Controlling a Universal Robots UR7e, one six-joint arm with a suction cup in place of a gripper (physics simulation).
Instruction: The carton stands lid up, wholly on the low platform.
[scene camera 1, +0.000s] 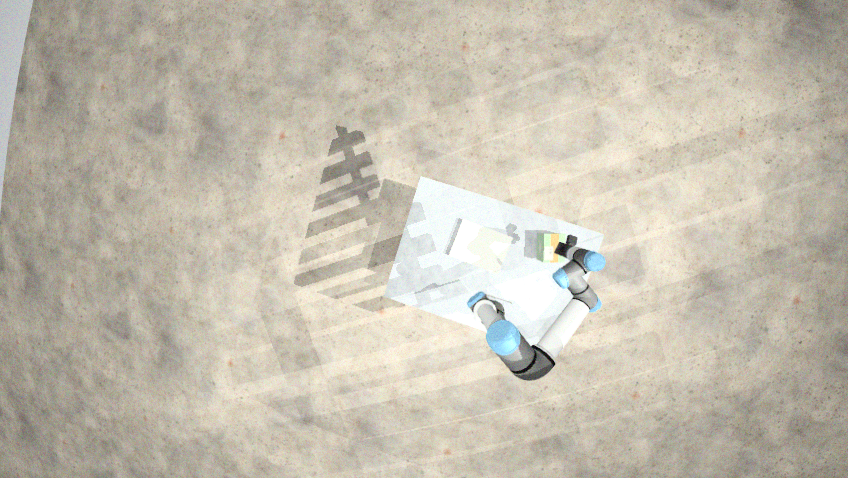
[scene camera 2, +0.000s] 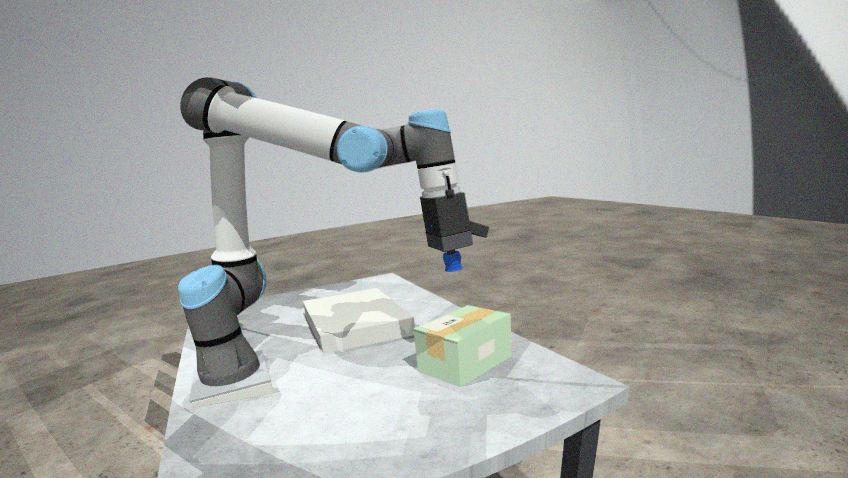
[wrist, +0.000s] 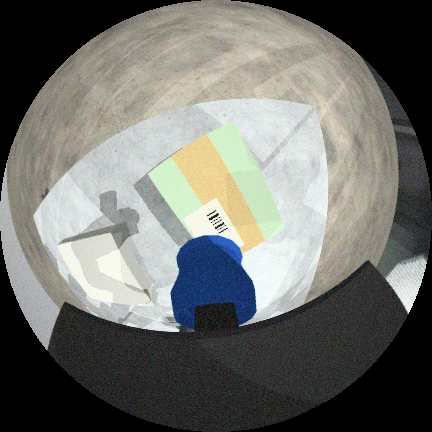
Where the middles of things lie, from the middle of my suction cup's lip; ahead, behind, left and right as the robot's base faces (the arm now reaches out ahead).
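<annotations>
Pale green carton (scene camera 2: 458, 347), 170 mm below my suction cup, 30 mm to the right of it. Low cream platform (scene camera 2: 356, 319), 360 mm to the left of my suction cup, 190 mm below, 150 mm behind.
</annotations>
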